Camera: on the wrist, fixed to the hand. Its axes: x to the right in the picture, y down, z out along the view.
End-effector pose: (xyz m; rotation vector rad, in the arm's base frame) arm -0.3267 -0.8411 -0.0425 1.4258 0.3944 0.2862
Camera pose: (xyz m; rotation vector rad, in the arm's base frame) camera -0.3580 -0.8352 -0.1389 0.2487 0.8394 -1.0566
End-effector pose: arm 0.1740 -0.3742 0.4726 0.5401 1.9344 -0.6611
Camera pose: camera 0.1026 -0.4296 0.5189 -1.5400 1.6937 -0.8634
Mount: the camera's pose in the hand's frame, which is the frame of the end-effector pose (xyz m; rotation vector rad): -0.0168 -0.0961 -0.0282 -0.6361 -0.4248 -1.5633
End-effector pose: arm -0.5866 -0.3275 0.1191 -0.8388 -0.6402 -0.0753
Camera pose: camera -0.6156 -0.4157 0.1601 -0.7624 -1.6028 -1.6130
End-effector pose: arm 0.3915 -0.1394 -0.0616 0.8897 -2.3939 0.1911
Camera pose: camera 0.4762 -0.1949 -0.0537 2.1804 -1.2066 -1.3226
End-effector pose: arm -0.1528 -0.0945 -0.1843 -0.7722 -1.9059 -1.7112
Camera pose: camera -0.2063 -0.1307 -0.2626 -0.2779 1.2383 1.7059
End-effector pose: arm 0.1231 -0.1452 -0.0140 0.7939 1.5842 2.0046
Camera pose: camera 0.1163 -0.1543 -0.1149 -0.2919 0.6831 0.8854
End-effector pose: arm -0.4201 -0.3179 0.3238 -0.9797 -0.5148 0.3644
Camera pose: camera -0.4120 -0.3952 0.3891 -0.8106 -1.6534 -1.0825
